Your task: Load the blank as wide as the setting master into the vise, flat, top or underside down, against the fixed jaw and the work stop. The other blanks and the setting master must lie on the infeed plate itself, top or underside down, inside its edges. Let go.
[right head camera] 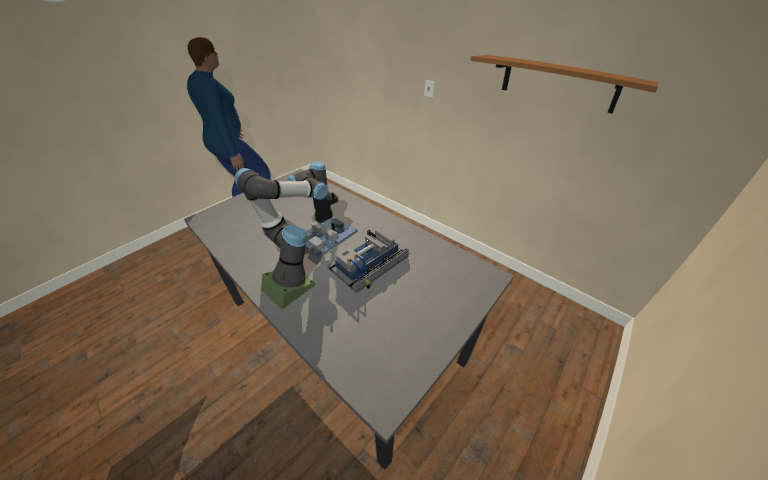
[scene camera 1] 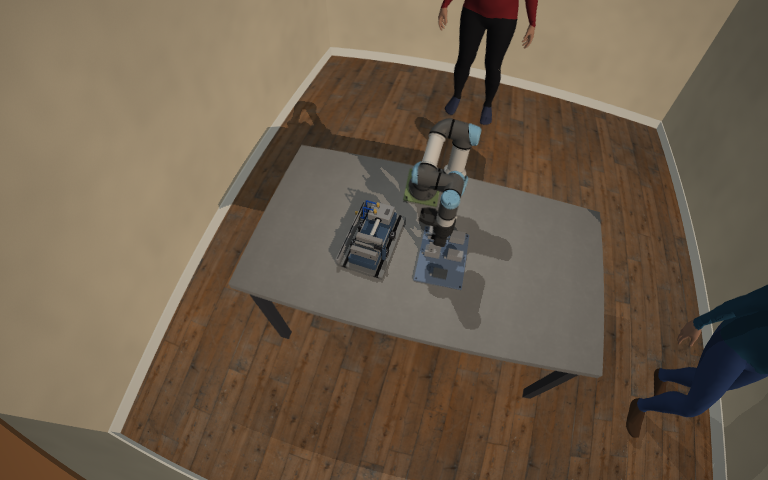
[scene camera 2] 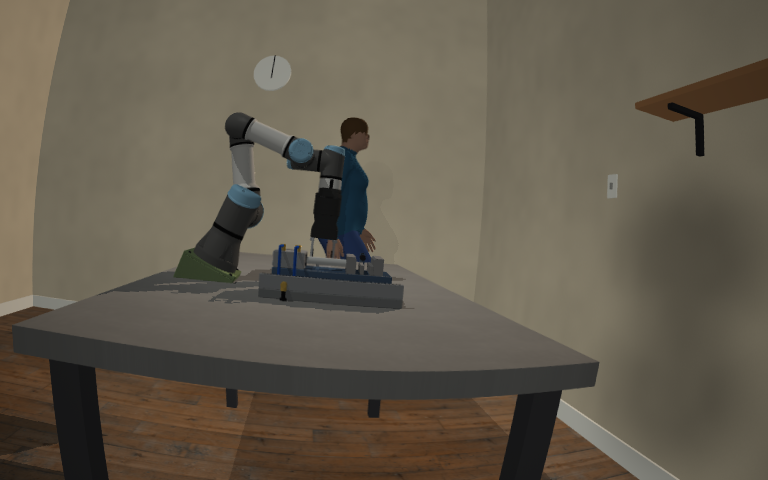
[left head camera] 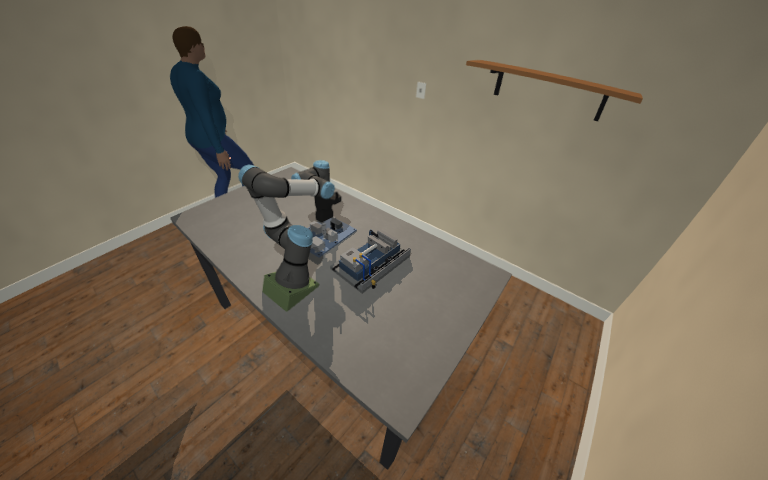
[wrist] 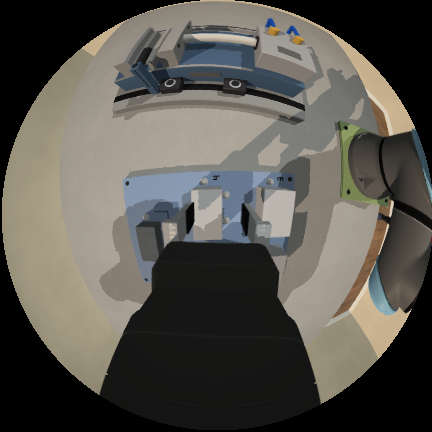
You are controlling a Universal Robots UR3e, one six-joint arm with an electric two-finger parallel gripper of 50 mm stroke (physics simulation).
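Frame: origin at the arm's base, x back, y right, z up, level; metres.
Where they show: gripper, fingertip midpoint: (right head camera: pixel 329 231) (scene camera 1: pixel 432 244) (left head camera: pixel 329 231) (wrist: pixel 217 212); arm's base at its link origin: (right head camera: pixel 288 278) (scene camera 1: pixel 423 186) (scene camera 2: pixel 214 261) (left head camera: pixel 292 279) (wrist: pixel 370 165).
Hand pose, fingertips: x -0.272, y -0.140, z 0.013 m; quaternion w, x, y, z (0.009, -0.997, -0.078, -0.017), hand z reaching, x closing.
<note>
Each offset is from my fingertips to the top centre of the thing. "spot": to the spot under its first point. Level surfaces: height alone.
My gripper (wrist: pixel 217 212) (scene camera 2: pixel 322 252) is open, its fingers either side of a pale grey block {dx -0.010, dy -0.009, dz -0.010 m} (wrist: pixel 207 212) but not gripping it; fingertip height is unclear. The block is on the blue infeed plate {dx -0.004, dy -0.053, dz -0.046 m} (wrist: pixel 165 186) (scene camera 1: pixel 421 271) (left head camera: pixel 347 233). A wider pale block {dx +0.074, dy +0.008, dz -0.010 m} (wrist: pixel 279 212) is right of the fingers in the wrist view, a dark grey block {dx -0.087, dy -0.069, dz -0.021 m} (wrist: pixel 148 241) (scene camera 1: pixel 438 273) left. Another pale block (left head camera: pixel 317 243) shows in the left head view; the gripper hides it in the wrist view. The vise {dx -0.053, dy +0.234, dz +0.045 m} (wrist: pixel 215 75) (scene camera 1: pixel 362 260) has its outer jaw (wrist: pixel 134 51) and rod-driven jaw (wrist: pixel 172 47) apart; no blank shows between them.
The vise's long grey base rail (wrist: pixel 210 107) (scene camera 2: pixel 334 291) lies beside the plate. Blue hoses {spot: dx +0.018, dy +0.308, dz +0.026 m} (scene camera 2: pixel 295 260) stand up at the vise's cylinder end. The green arm base (wrist: pixel 346 162) (left head camera: pixel 283 294) is near the table edge. A person (left head camera: pixel 198 107) stands beyond the table {dz -0.054 m} (left head camera: pixel 430 305).
</note>
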